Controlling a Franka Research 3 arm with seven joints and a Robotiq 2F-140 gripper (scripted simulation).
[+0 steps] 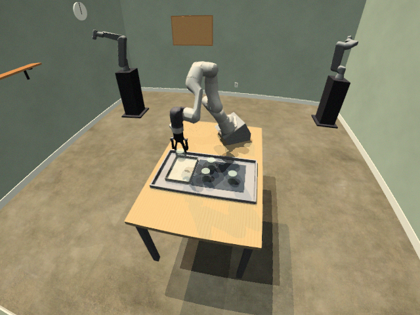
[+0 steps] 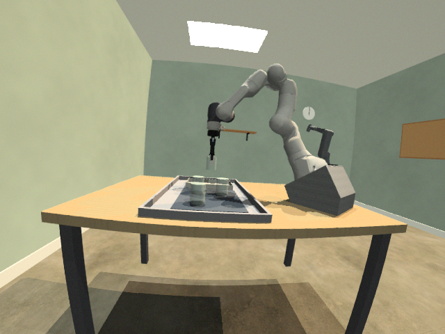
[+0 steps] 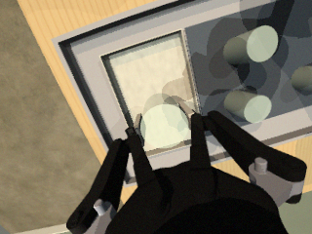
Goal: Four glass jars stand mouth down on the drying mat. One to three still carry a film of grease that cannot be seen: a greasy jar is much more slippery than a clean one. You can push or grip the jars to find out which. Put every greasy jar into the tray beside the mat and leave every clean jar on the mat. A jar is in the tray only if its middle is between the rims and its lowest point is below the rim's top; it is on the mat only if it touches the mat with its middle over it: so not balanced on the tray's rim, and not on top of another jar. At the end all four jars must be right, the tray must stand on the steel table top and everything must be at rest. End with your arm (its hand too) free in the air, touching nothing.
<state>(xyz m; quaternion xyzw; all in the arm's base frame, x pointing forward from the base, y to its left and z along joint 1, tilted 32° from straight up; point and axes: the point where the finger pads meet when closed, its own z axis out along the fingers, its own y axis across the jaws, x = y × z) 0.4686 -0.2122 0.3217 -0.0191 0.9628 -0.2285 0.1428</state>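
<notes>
My hand is 10 mm short of the pale tray and 160 mm above it. The rest, counted from my hand: dark drying mat 20 mm ahead, 320 mm to the left, 170 mm below; rimmed steel top 30 mm ahead, 210 mm to the left, 170 mm below.
</notes>
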